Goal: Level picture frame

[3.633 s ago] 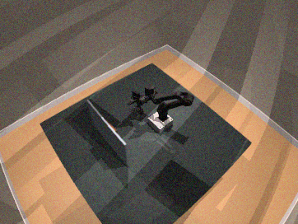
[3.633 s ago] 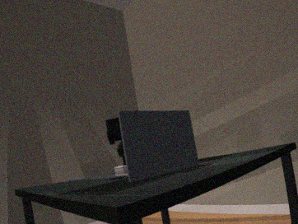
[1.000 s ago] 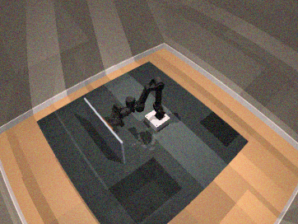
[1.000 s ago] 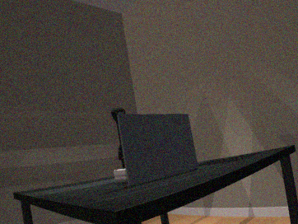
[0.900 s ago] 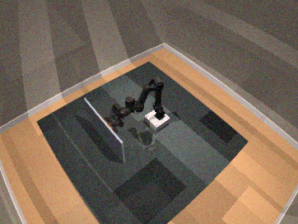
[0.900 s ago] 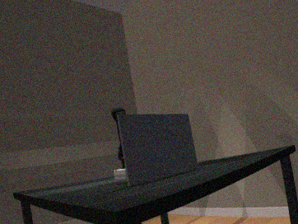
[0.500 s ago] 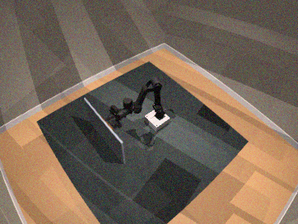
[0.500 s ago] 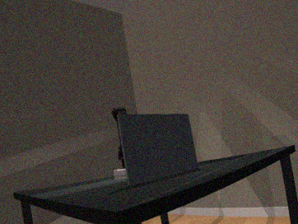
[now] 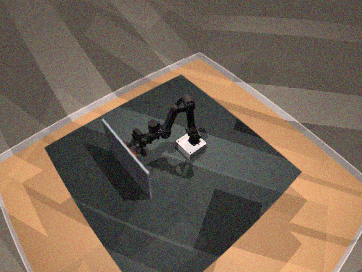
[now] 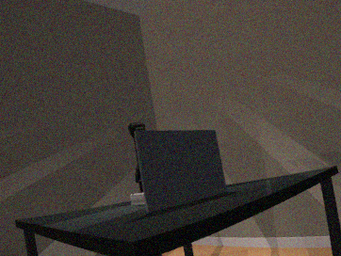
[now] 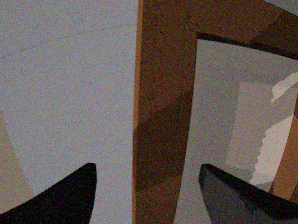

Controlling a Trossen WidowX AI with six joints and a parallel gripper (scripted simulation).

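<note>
The brown wooden picture frame lies 6 cm below my gripper tip, 1 cm to the left of it and 1 cm ahead of it. Also, from my gripper tip: wall panel (6 cm below, 2 cm ahead, 1 cm to the left).
</note>
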